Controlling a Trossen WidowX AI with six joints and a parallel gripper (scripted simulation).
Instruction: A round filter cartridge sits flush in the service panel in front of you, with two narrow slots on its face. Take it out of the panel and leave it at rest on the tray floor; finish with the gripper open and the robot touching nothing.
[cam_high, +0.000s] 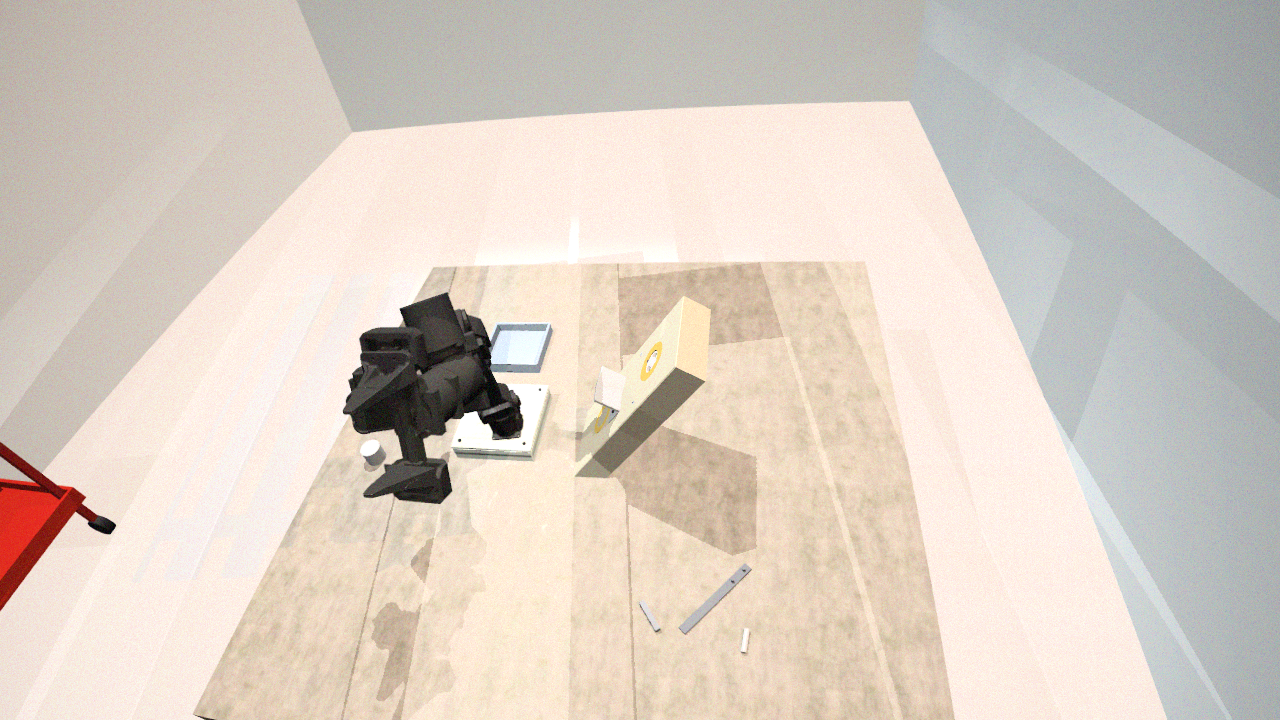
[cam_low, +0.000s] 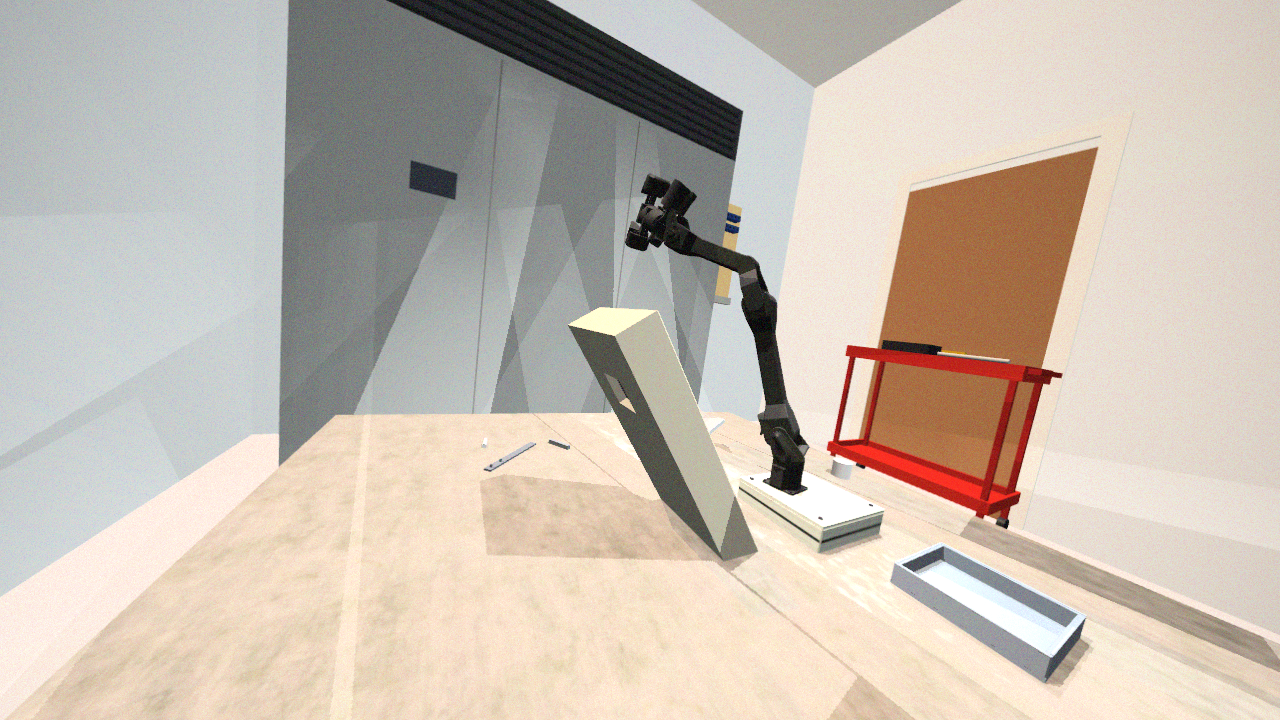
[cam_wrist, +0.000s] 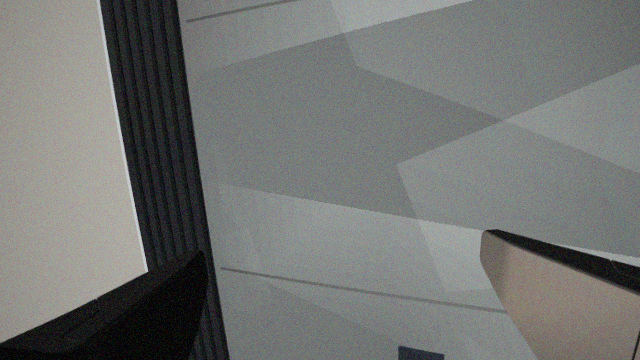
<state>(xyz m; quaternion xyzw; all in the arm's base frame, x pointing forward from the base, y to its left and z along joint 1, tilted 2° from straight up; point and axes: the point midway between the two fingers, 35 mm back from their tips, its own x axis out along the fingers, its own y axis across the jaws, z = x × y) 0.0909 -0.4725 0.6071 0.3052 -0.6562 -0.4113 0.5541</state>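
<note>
My gripper tip is now 460 mm to the right of the round filter cartridge, 400 mm above it and 270 mm short of it. From my gripper tip the other things lie so: cream service panel 480 mm below, 470 mm to the left, 220 mm ahead; then blue-grey tray 810 mm to the left, 640 mm below, 100 mm behind.
</note>
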